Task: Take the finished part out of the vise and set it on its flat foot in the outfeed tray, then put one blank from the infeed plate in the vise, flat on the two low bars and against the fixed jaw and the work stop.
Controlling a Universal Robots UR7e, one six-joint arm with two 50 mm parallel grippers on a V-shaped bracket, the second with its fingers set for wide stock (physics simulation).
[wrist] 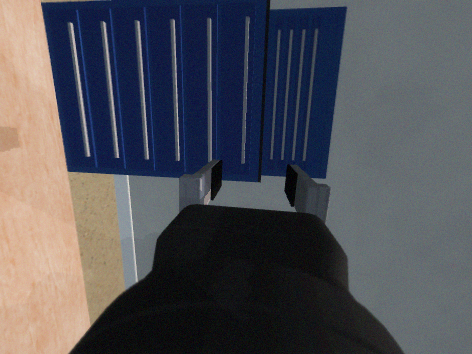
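My gripper is open, with its two dark-padded fingers wide apart and no part between them. Its black body fills the lower middle of the wrist view. The finger tips show just below the lower edge of a large blue panel, at its right end; I cannot tell the distance between them. The vise, the finished part, the outfeed tray and the blanks cannot be made out in this view, and neither can the infeed plate. The second gripper's fingers do not show.
The large blue panel carries several long pale bars. A narrower blue panel with thinner pale bars adjoins it on the right, past a dark gap. A grey surface lies at the right, and a light wooden surface runs down the left.
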